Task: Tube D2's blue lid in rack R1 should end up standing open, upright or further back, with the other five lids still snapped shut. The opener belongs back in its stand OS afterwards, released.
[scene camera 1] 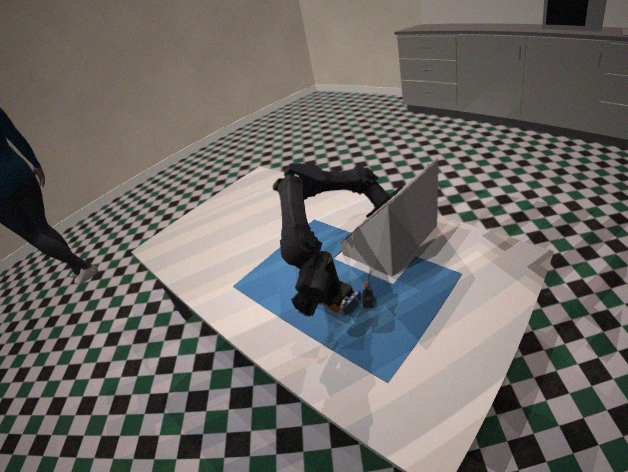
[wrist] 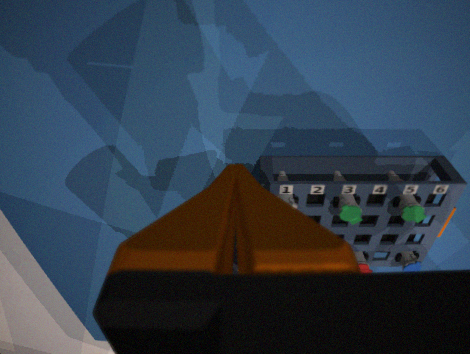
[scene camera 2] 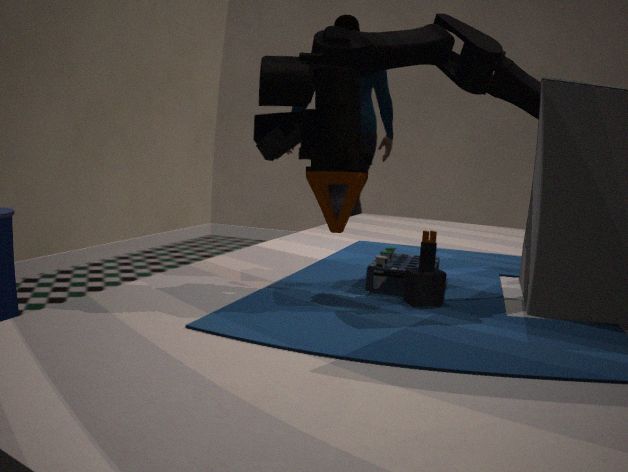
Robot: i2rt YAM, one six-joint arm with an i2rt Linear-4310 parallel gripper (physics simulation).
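Where they show: gripper, fingertip midpoint: [scene camera 1: 337, 311] [wrist: 235, 176] [scene camera 2: 336, 232]; arm's base, origin of the base link: [scene camera 1: 384, 203].
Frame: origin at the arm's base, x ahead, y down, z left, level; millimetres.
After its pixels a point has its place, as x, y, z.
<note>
Rack R1 [scene camera 1: 350, 301] {336, 113, 132} [scene camera 2: 369, 279] {367, 128, 139} [wrist: 364, 190] {375, 113, 75} stands on the blue mat. In the wrist view a red lid [wrist: 364, 268] {312, 101, 54} and another blue lid [wrist: 412, 267] {318, 101, 19} show partly at its row D. Tube D2 and its blue lid are hidden behind the gripper there. Two green lids [wrist: 351, 214] {365, 101, 83} [wrist: 413, 213] {371, 101, 45} sit on row A; the white lid [scene camera 2: 380, 261] shows in scene view 2. The opener [scene camera 2: 427, 256] {289, 86, 165} [scene camera 1: 366, 286] {295, 61, 165} stands upright, orange forked tip up, in its dark stand OS [scene camera 2: 426, 289] {284, 123, 175} [scene camera 1: 368, 302] {303, 117, 175}. My gripper [scene camera 2: 336, 230] {408, 72, 157} [wrist: 235, 176] {408, 72, 157} is shut and empty, above the rack's height.
The blue mat [scene camera 1: 426, 284] {121, 143, 259} [scene camera 2: 284, 329] {381, 143, 328} [wrist: 400, 60] {446, 143, 71} lies on the pale table [scene camera 1: 456, 355] {285, 146, 472} [scene camera 2: 203, 395] {359, 146, 481}. A tall grey panel [scene camera 1: 401, 228] {92, -11, 142} [scene camera 2: 578, 203] {105, 8, 143} stands beside the rack and stand. An orange strip [wrist: 446, 222] {348, 120, 0} shows by the rack's column 6 end. A person stands beyond the table.
</note>
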